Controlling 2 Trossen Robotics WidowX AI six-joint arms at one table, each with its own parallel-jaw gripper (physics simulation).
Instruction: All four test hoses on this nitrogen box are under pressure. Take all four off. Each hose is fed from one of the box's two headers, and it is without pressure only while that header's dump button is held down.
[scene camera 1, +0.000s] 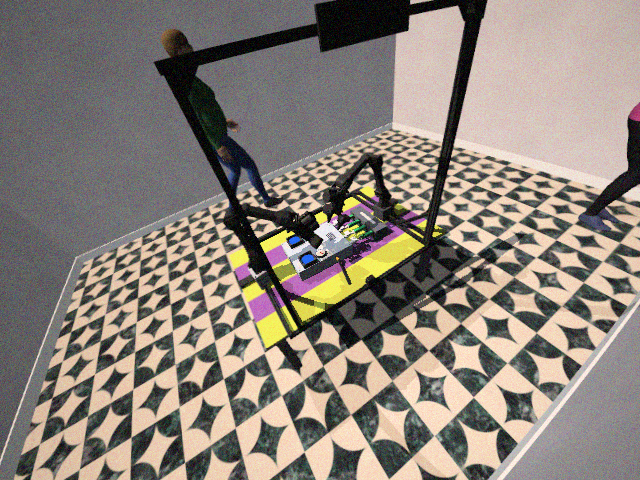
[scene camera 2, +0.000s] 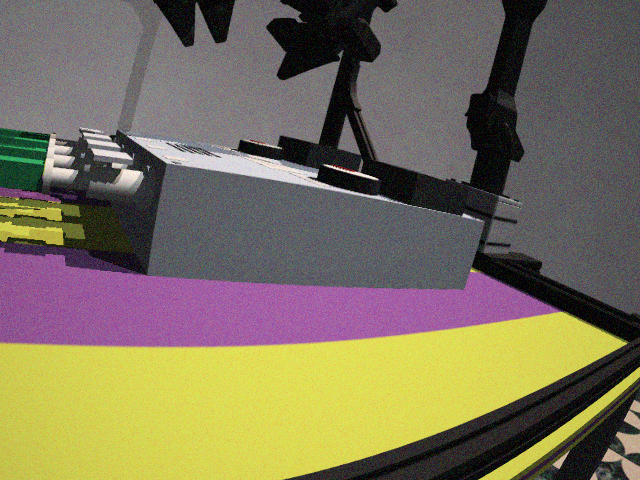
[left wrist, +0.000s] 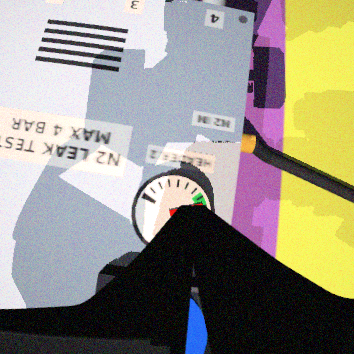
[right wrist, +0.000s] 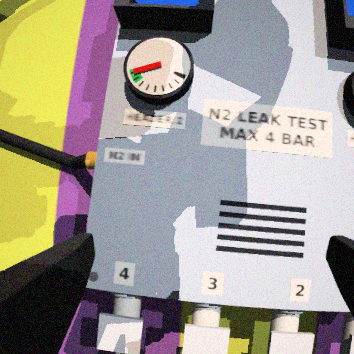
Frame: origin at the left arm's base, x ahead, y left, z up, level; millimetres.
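Seen in the pictures: left gripper, fingertip midpoint: (scene camera 2: 279, 77) (left wrist: 190, 216); right gripper, fingertip midpoint: (scene camera 1: 332, 226) (scene camera 2: 203, 44) (right wrist: 212, 246); left arm's base at its link origin: (scene camera 1: 258, 268) (scene camera 2: 485, 191); right arm's base at its link origin: (scene camera 1: 383, 205).
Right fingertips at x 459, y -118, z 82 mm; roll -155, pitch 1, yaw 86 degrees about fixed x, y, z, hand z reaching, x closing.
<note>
Pixels of each thing's middle, then the offset from my right fingertips to it. "spot": a spot on its surface instead.
- hose 3 at a spot on its surface: (right wrist: 207, 339) spot: 117 mm down, 91 mm ahead, 2 mm left
- hose 2 at a spot on its surface: (right wrist: 292, 344) spot: 117 mm down, 101 mm ahead, 70 mm left
- header 2 gauge at a spot on its surface: (right wrist: 159, 66) spot: 98 mm down, 129 mm back, 25 mm right
- blue dump button at the middle of its body: (left wrist: 153, 329) (scene camera 1: 307, 260) 109 mm down, 215 mm back, 13 mm right
- black supply line at a spot on its surface: (left wrist: 305, 169) (right wrist: 38, 150) spot: 180 mm down, 87 mm back, 173 mm right
- second blue button at a spot on its surface: (right wrist: 350, 9) spot: 98 mm down, 181 mm back, 148 mm left
The nitrogen box (scene camera 1: 326, 230) (scene camera 2: 310, 237) (left wrist: 140, 90) (right wrist: 145, 215) has white connectors for hose 4 (right wrist: 120, 334), hose 3 (right wrist: 207, 339) and hose 2 (right wrist: 292, 344) along one end. Hose 1's number is outside the right wrist view. The header 2 gauge (right wrist: 159, 66) has its red needle at the green mark. A blue dump button (left wrist: 197, 327) (right wrist: 167, 2) is partly hidden behind my left fingers in the left wrist view. My left gripper (left wrist: 190, 216) is shut and empty, its tips over that gauge's edge in its wrist view. My right gripper (right wrist: 212, 246) (scene camera 2: 205, 42) is open and empty above the connector end.
Green hose parts (scene camera 1: 356, 225) (scene camera 2: 23, 160) extend from the connector end. A black supply line (scene camera 1: 342, 271) (left wrist: 305, 169) (right wrist: 40, 147) with an orange fitting leaves the box at N2 IN. A second blue button (right wrist: 350, 9) and a black frame (scene camera 1: 450, 129) are also in view.
</note>
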